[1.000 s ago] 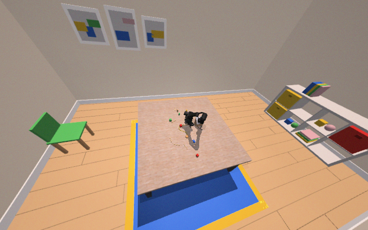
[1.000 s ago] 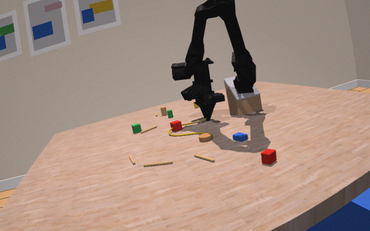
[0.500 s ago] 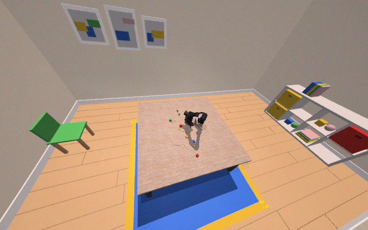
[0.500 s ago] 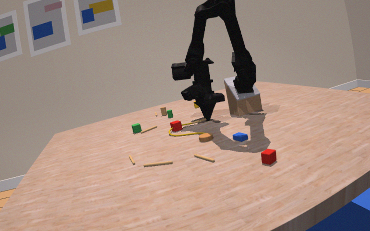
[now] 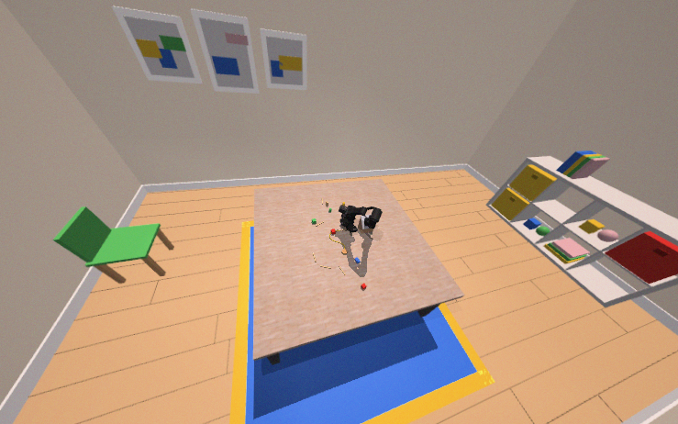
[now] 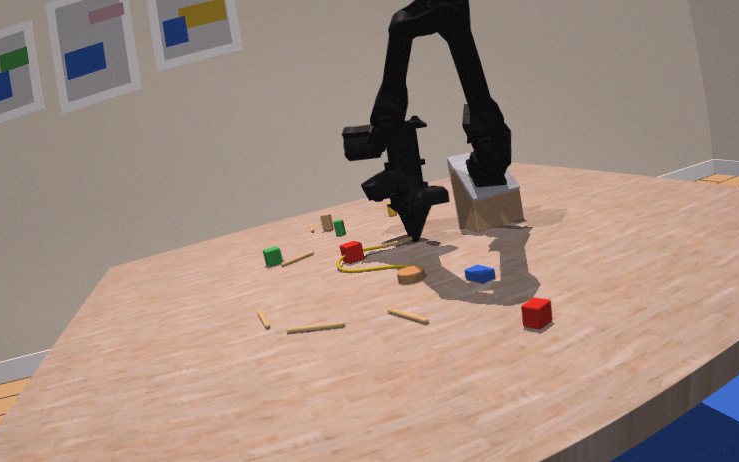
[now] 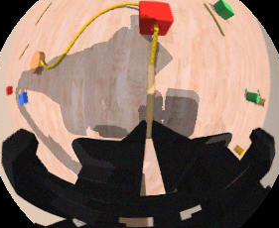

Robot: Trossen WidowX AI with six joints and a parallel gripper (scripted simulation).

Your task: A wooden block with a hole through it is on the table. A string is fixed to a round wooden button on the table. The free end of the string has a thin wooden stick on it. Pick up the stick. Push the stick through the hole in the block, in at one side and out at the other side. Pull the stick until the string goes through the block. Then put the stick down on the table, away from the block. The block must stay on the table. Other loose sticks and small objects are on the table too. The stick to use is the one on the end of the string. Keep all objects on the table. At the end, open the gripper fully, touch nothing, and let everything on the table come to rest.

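Now: the thin wooden stick 40 mm ahead of my gripper tip, 10 mm to the left of it and 10 mm above it. From my gripper tip the other things lie so: green cylinder: 220 mm to the right, 100 mm ahead, 20 mm above; round wooden button: 210 mm to the left, 60 mm ahead, 10 mm above; green cube: 250 mm ahead, 100 mm to the right, 10 mm above.
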